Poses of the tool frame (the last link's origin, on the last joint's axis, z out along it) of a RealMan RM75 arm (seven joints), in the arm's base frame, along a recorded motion.
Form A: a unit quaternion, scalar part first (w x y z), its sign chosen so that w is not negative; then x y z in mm.
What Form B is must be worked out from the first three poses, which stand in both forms.
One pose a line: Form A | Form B
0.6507, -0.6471, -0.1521, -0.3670, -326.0, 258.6, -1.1 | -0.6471, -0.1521, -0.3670, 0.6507, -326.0, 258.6, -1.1
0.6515, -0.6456, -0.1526, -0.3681, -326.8, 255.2, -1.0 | -0.6456, -0.1526, -0.3681, 0.6515, -326.8, 255.2, -1.0
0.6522, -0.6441, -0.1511, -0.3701, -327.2, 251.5, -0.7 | -0.6441, -0.1511, -0.3701, 0.6522, -327.2, 251.5, -0.7
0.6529, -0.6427, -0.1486, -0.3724, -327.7, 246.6, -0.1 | -0.6427, -0.1486, -0.3724, 0.6529, -327.7, 246.6, -0.1
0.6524, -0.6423, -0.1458, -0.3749, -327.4, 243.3, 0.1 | -0.6423, -0.1458, -0.3749, 0.6524, -327.4, 243.3, 0.1
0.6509, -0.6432, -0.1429, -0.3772, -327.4, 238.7, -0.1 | -0.6432, -0.1429, -0.3772, 0.6509, -327.4, 238.7, -0.1
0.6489, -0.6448, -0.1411, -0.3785, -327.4, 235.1, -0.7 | -0.6448, -0.1411, -0.3785, 0.6489, -327.4, 235.1, -0.7
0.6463, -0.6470, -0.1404, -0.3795, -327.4, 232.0, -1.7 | -0.6470, -0.1404, -0.3795, 0.6463, -327.4, 232.0, -1.7
